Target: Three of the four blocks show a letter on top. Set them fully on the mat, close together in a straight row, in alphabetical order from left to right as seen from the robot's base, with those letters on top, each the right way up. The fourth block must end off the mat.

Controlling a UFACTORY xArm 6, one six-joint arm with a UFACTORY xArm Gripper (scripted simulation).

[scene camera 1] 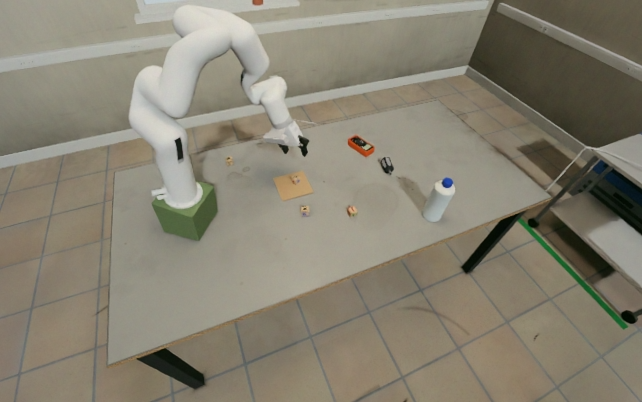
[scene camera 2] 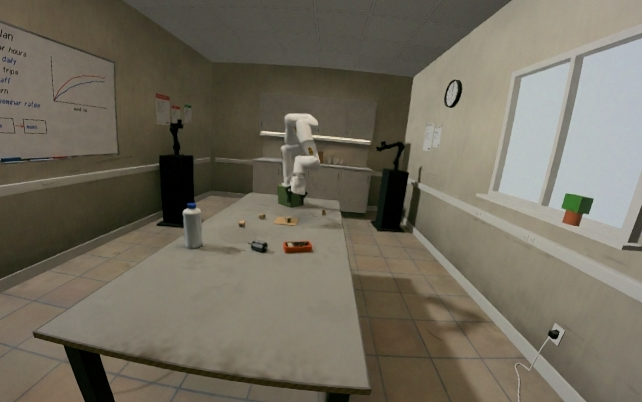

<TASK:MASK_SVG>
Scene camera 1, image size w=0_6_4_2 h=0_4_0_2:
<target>tan mat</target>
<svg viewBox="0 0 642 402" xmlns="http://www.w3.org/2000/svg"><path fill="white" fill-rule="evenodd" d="M303 171L273 178L282 201L314 193ZM294 174L300 176L300 182L297 185L291 182L291 177Z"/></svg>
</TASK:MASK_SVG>
